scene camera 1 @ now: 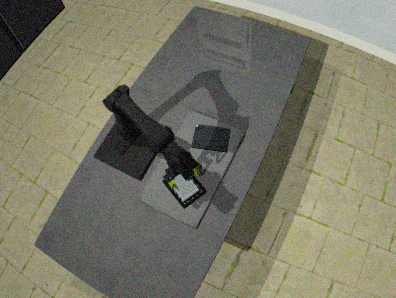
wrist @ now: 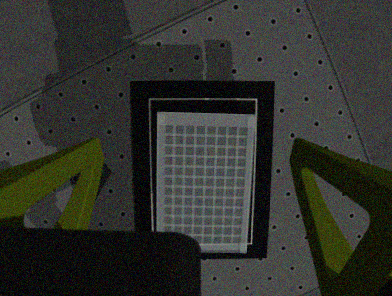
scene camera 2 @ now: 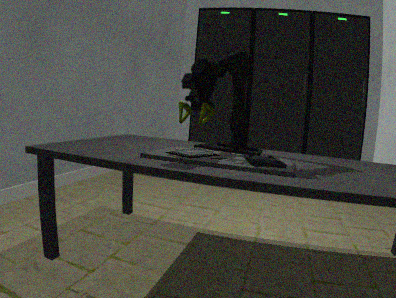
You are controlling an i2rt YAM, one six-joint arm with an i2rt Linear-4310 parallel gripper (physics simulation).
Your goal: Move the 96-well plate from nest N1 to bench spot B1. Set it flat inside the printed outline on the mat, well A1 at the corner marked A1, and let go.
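Pixels of known places: gripper, fingertip midpoint: [scene camera 1: 187,183] [wrist: 196,148] [scene camera 2: 189,124]; arm's base, link origin: [scene camera 1: 130,137] [scene camera 2: 237,147].
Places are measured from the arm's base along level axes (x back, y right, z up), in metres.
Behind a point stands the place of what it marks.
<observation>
The pale 96-well plate [scene camera 1: 185,189] @(x -0.398, y 0.047, z 0.016 m) [scene camera 2: 191,151] @(x -0.423, y 0.022, z 0.016 m) [wrist: 202,182] @(x -0.374, y 0.034, z 0.006 m) lies on the black mat [scene camera 1: 185,205] @(x -0.441, y 0.103, z 0.003 m) [wrist: 200,89] @(x -0.455, y 0.053, z 0.003 m). In the wrist view it is roughly in line with the printed outline [wrist: 203,99] @(x -0.446, y 0.053, z 0.003 m); its lower edge appears past the lower line, and a gap shows at the top line. The A1 mark is hidden, with the lower left corner behind a dark arm part. My gripper [scene camera 1: 184,178] @(x -0.420, y 0.039, z 0.113 m) [scene camera 2: 193,121] @(x -0.420, y 0.039, z 0.113 m) [wrist: 196,148] @(x -0.420, y 0.039, z 0.113 m) is open and empty above the plate, one finger on each side. The dark nest [scene camera 1: 211,138] @(x -0.336, y -0.222, z 0.013 m) [scene camera 2: 267,161] @(x -0.368, y -0.245, z 0.013 m) holds no visible plate.
The mat and nest sit on a raised grey perforated board [scene camera 1: 172,210] @(x -0.409, y 0.156, z 0.001 m) [wrist: 295,100] @(x -0.425, y 0.134, z 0.001 m). The arm's dark base plate [scene camera 1: 125,160] @(x -0.071, y 0.107, z 0.005 m) is beside the board on the table [scene camera 1: 100,240] @(x -0.234, y 0.482, z -0.012 m) [scene camera 2: 100,144] @(x -0.447, y 0.475, z -0.012 m). Arm shadows cross the board. Dark cabinets [scene camera 2: 280,75] stand behind the table.
</observation>
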